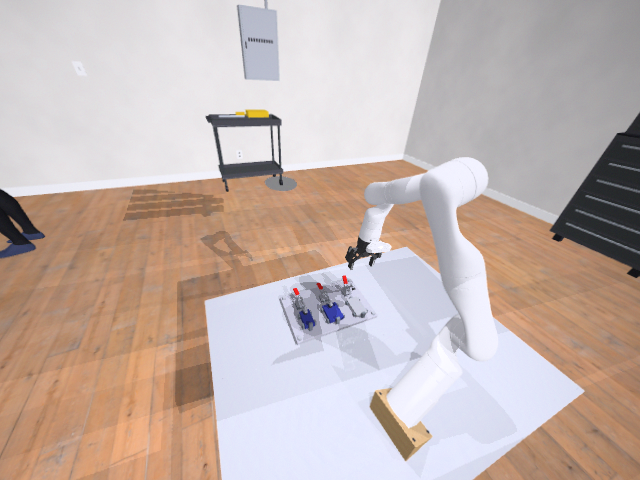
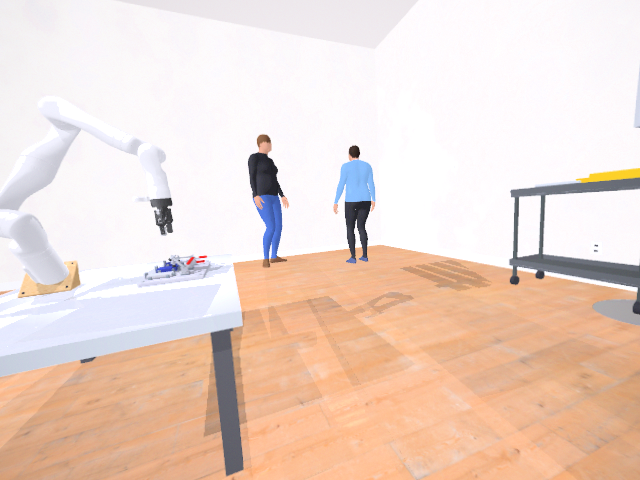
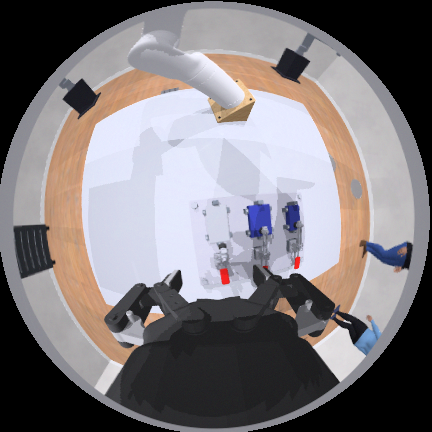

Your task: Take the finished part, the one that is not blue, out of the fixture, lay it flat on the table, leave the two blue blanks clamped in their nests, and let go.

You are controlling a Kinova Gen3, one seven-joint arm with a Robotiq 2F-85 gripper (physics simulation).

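Places are measured from the arm's base along level axes (x ahead, y left, z up), in metres.
Where they show: gripper, between the fingertips: [image 1: 360,267] [image 2: 167,234] [image 3: 216,275]; arm's base, origin of its link: [image 1: 399,409] [image 2: 53,275] [image 3: 231,97].
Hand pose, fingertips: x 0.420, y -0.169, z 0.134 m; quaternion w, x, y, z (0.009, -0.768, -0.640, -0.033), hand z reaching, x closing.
Things, the pixels of their top centre, and the offset from my fingertips. Level surfaces: height alone.
- finished part, centre of its top: [image 3: 217,223] [image 1: 356,305] [image 2: 160,273] 0.165 m down, 0.046 m back, 0.027 m left
- red handle, centre of its top: [image 3: 225,276] [image 1: 345,277] 0.109 m down, 0.065 m ahead, 0.011 m left
- wider blue blank, centre of its top: [image 3: 260,220] [image 1: 332,311] [image 2: 167,267] 0.160 m down, 0.027 m back, 0.135 m left
- narrower blue blank, centre of its top: [image 3: 294,217] [image 1: 307,317] 0.155 m down, 0.007 m back, 0.243 m left
- white table, height of its surface: 0.196 m down
The finished part [image 1: 355,306] [image 3: 217,222], pale grey, lies in the end nest of the fixture plate [image 1: 294,325] [image 3: 198,240]. The clamp beside it, with a red handle [image 1: 344,280] [image 3: 225,276], does not reach over the part. The wider blue blank [image 1: 332,312] [image 3: 259,217] sits in the middle nest and the narrower blue blank [image 1: 307,318] [image 3: 292,215] in the far end nest, each with a clamp arm over it. My gripper [image 1: 361,266] [image 2: 165,233] [image 3: 216,275] is open and empty, high above the clamp-handle side of the fixture.
The fixture lies on the white table [image 1: 248,372] [image 2: 129,310] [image 3: 125,200]. The arm's wooden base block [image 1: 398,428] [image 2: 51,284] [image 3: 234,111] stands on the table. Two people [image 2: 264,180] [image 2: 356,180] and a dark cart [image 1: 245,121] [image 2: 573,187] stand away from the table.
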